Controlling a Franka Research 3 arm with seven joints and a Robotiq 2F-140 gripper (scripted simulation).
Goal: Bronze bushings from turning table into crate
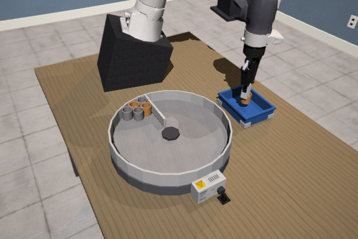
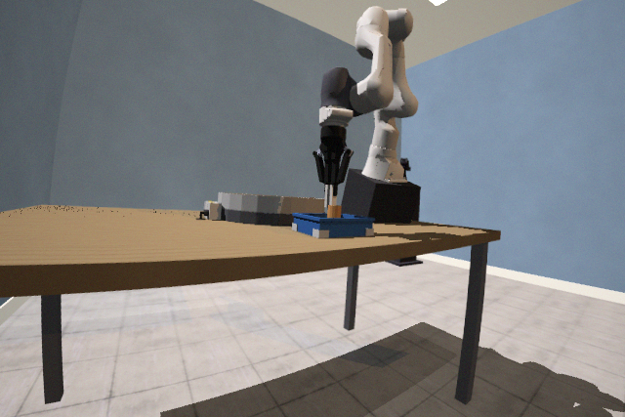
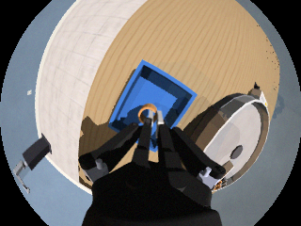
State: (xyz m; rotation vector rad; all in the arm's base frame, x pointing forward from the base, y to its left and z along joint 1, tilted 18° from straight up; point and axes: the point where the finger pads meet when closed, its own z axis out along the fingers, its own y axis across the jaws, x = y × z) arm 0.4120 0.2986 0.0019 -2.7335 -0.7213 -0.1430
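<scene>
Now: hand 80 mm above the blue crate and 10 mm to the right of it. Also, from my hand: grey turning table: 350 mm to the right, 70 mm ahead, 50 mm below.
</scene>
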